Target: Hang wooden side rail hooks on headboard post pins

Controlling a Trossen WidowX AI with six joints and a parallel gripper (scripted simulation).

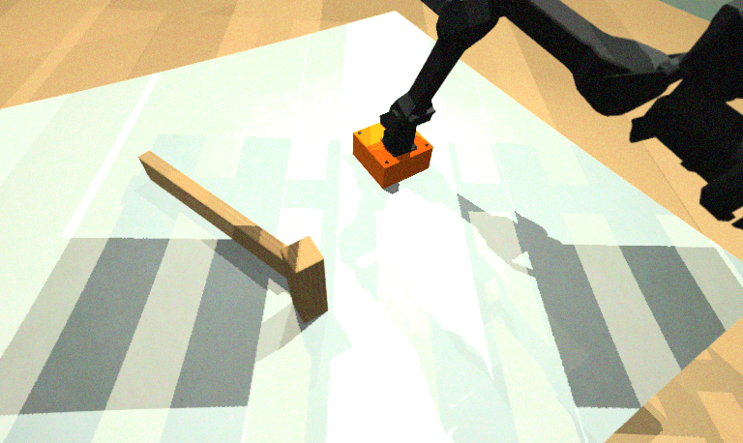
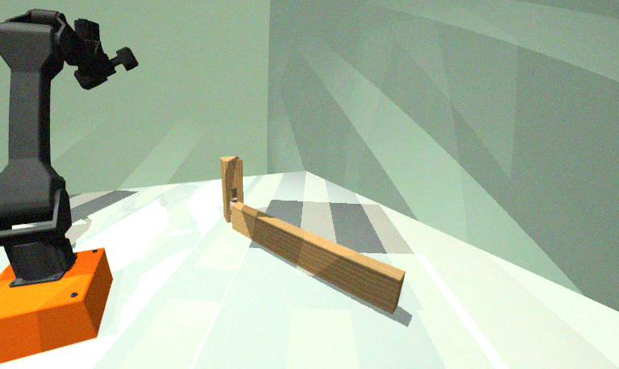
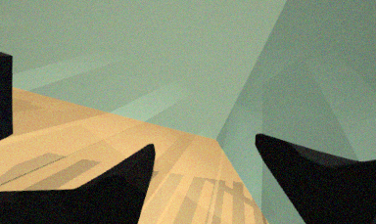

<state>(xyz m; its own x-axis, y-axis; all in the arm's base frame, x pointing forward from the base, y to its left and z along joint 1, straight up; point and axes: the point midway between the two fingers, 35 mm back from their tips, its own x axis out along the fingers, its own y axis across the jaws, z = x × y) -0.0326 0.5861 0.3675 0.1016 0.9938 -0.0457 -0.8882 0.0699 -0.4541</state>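
Now: gripper tip 35 cm short of the headboard post, 37 cm to the left of it and 35 cm above it.
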